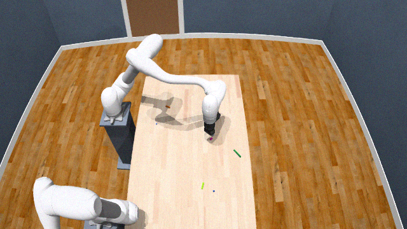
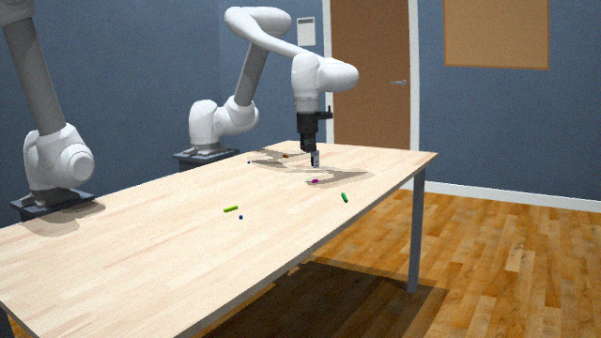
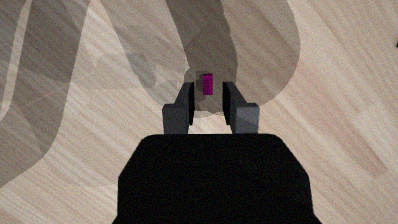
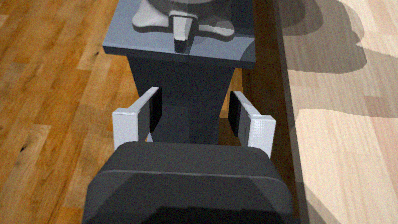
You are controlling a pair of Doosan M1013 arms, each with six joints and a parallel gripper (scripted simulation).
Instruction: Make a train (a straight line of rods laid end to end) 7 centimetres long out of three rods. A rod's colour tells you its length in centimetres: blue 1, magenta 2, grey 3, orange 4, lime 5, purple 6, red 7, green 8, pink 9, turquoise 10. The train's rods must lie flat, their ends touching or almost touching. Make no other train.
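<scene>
Now: left hand 70 mm above the magenta rod. From my left hand the other things lie so: orange rod: 340 mm to the left, 340 mm behind, 70 mm below; lime rod: 390 mm to the right, 90 mm behind, 70 mm below; green rod: 180 mm ahead, 150 mm to the right, 70 mm below.
</scene>
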